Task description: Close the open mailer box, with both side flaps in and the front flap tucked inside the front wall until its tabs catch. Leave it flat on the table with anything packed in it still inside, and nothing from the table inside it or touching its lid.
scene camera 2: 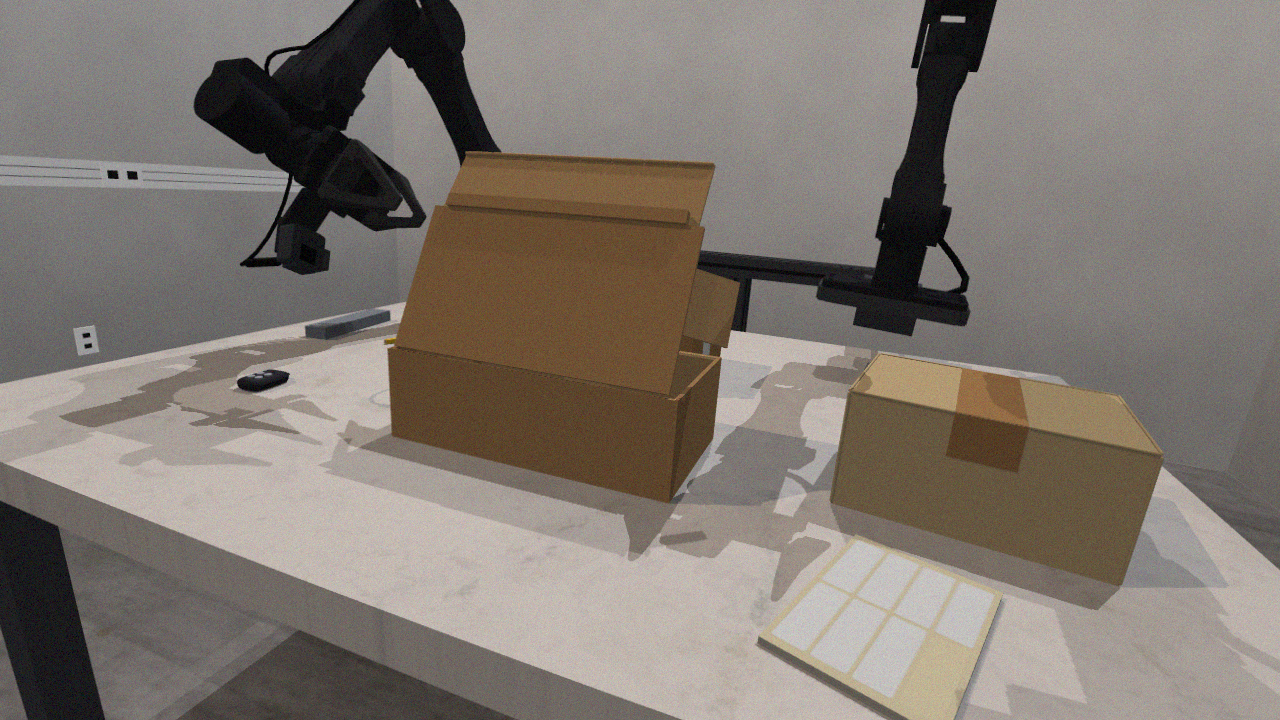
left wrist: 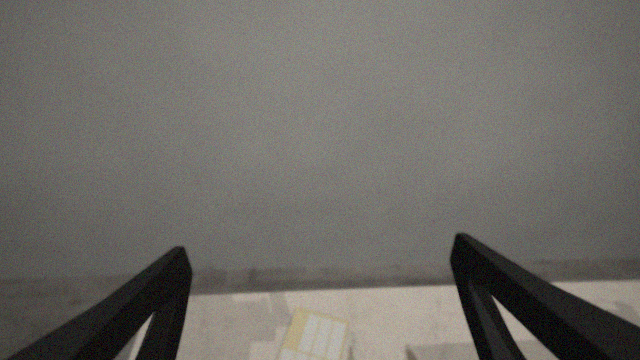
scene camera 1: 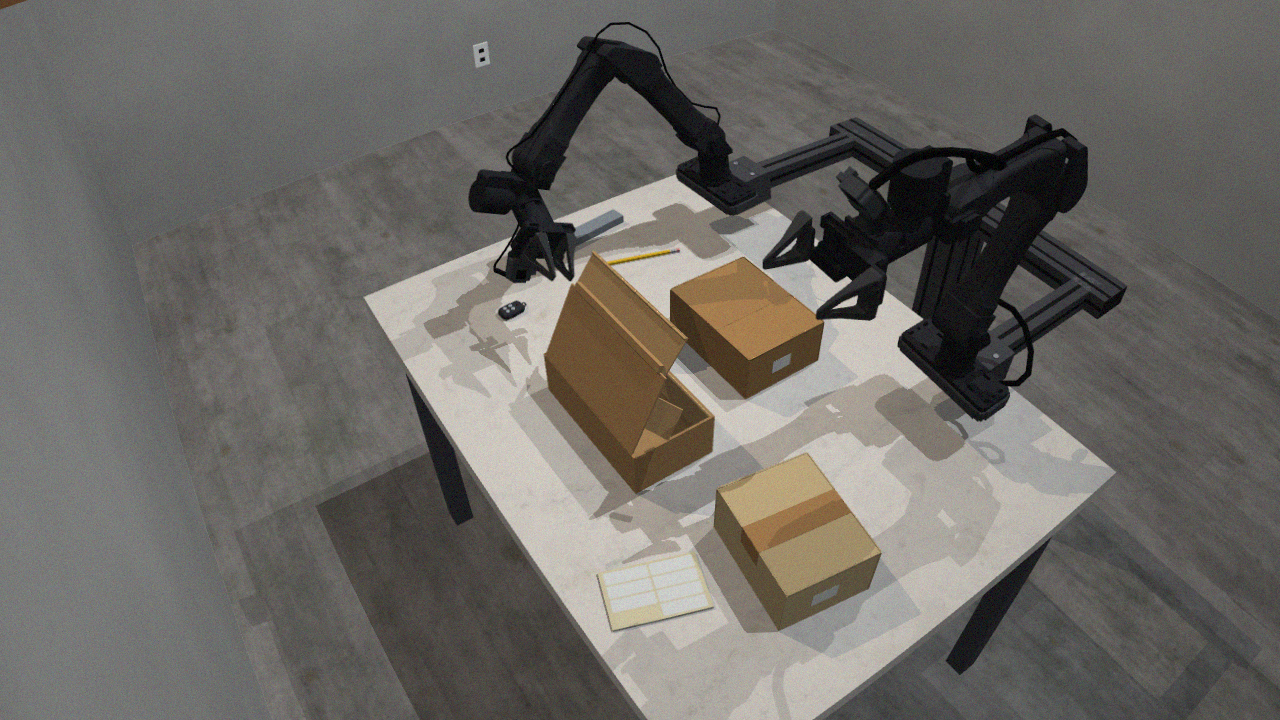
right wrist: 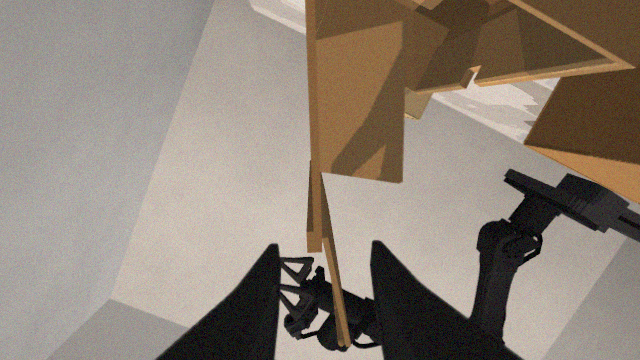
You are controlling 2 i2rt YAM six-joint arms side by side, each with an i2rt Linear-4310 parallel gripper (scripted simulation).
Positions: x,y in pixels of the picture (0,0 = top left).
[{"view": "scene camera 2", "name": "my right gripper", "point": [411,213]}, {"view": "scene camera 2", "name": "label sheet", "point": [886,628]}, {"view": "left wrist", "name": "my left gripper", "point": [321,252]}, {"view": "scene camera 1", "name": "my left gripper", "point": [789,289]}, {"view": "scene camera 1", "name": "my right gripper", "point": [563,278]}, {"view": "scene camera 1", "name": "label sheet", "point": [636,595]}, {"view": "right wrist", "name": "my left gripper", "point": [275,271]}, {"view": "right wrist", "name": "my right gripper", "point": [325,253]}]
